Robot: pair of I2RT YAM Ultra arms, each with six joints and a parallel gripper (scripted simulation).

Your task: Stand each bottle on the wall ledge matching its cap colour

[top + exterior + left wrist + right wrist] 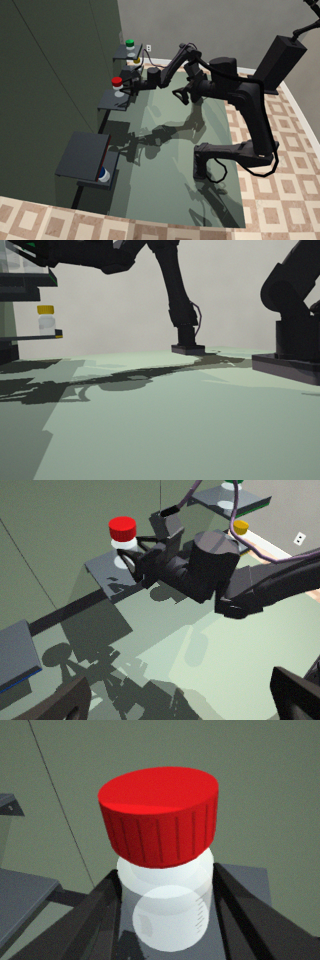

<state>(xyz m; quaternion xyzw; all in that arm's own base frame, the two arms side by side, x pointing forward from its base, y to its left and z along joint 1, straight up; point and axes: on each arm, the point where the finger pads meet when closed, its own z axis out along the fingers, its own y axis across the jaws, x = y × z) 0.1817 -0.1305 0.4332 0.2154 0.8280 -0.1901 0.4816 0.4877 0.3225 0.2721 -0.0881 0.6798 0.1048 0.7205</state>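
My right hand is 340 mm to the left of the green-capped bottle, 40 mm below it and 10 mm short of it. Round my right hand: blue-capped bottle: 440 mm to the left, 150 mm below, 20 mm ahead; red-capped bottle: 10 mm below, 10 mm ahead; yellow-capped bottle: 440 mm to the right, 150 mm below.
Now: the red-capped bottle 330 mm ahead of my left hand, 140 mm to the right of it and 170 mm below it. Round my left hand: blue-capped bottle: 330 mm ahead, 300 mm to the left, 310 mm below; then green-capped bottle: 330 mm ahead, 480 mm to the right, 120 mm below; then yellow-capped bottle: 320 mm ahead, 580 mm to the right, 310 mm below.
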